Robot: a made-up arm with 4 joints.
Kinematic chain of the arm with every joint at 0, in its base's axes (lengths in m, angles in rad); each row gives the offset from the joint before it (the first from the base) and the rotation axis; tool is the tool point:
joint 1: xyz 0 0 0.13 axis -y
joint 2: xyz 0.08 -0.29 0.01 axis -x
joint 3: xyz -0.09 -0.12 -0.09 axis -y
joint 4: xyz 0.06 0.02 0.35 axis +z
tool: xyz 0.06 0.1 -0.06
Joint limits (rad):
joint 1: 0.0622..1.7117
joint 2: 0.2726..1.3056
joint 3: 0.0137..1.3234
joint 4: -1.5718..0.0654
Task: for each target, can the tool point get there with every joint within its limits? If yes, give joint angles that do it. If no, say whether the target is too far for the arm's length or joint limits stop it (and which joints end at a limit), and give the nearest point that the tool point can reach.
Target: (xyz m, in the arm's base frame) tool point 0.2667 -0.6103 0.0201
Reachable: no: joint limits stop it (at a limit: joint 1, joint 2, joint 3, joint 4) | nearest point 0.1303 -0.3898 0.3864 | short by 0.449 m
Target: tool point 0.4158 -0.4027 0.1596
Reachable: no: joint limits stop it (at a limit: joint 1, joint 2, joint 3) | nearest point 0.1478 -0.3339 0.3721 | short by 0.349 m
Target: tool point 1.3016 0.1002 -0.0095
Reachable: no: too far | nearest point 0.1484 -0.1111 0.2627 | short by 1.204 m
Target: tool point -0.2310 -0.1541 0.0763
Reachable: yes | joints 0.7465 1.0533 1.1217 -0.3449
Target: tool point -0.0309 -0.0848 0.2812
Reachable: yes | joints 0.4314 1.1989 0.3901 -0.6449
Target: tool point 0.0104 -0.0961 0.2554
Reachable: yes | joints 0.3549 1.0977 0.2098 -0.0661
